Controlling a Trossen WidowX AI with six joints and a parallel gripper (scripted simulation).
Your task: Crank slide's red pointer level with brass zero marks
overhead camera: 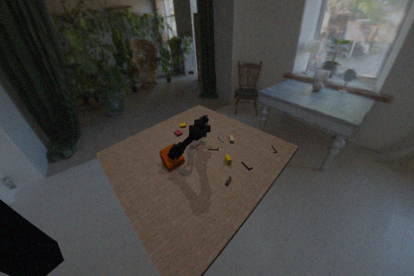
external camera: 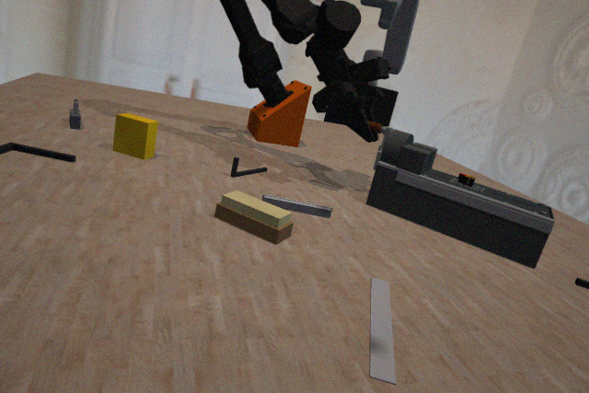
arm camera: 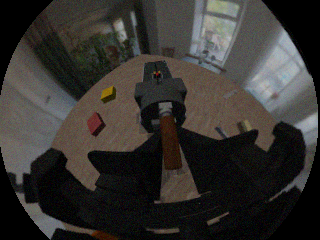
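My gripper tip is 2 cm below the brown crank handle, 2 cm past it and 1 cm to the left of it. The rest, counted from my gripper tip: red pointer 13 cm ahead, 9 cm to the left, 1 cm below; red block 25 cm to the left, 9 cm below, 7 cm behind; grey bar 17 cm to the right, 9 cm below, 8 cm ahead.
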